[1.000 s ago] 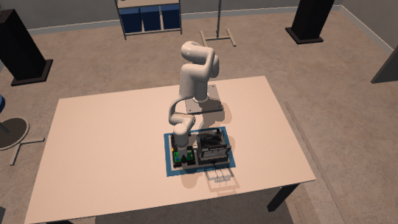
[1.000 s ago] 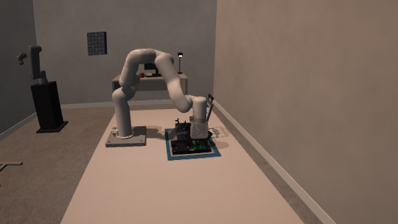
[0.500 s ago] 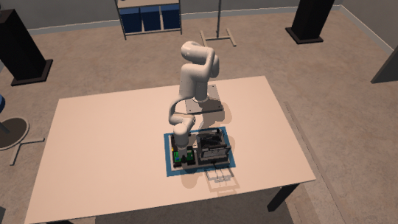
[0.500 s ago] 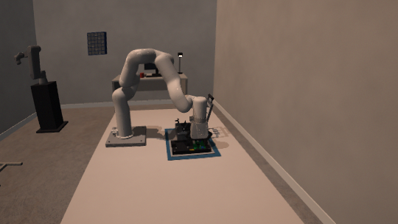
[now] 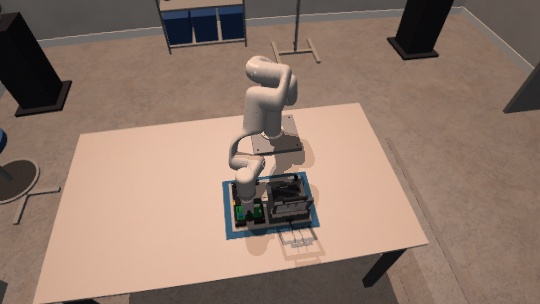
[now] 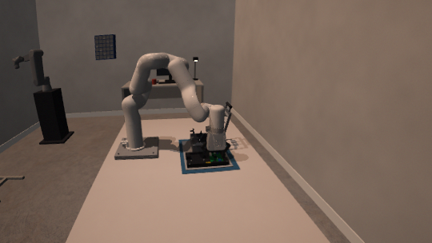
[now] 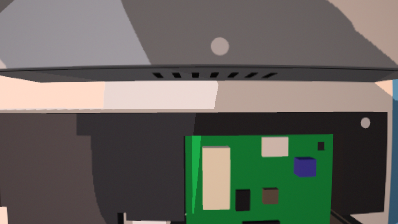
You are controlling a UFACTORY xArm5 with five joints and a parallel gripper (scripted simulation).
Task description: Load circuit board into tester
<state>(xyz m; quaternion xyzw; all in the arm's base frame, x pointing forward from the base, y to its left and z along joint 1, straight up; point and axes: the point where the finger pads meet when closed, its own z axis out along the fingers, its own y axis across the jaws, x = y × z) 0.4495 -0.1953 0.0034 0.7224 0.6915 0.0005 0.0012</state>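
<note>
Now: hand 230 mm to the right of the black post, 90 mm past it and 60 mm below it. The rest, counted from my hand: lid: 170 mm to the left, 160 mm above, 90 mm ahead; green circuit board: right at my hand.
</note>
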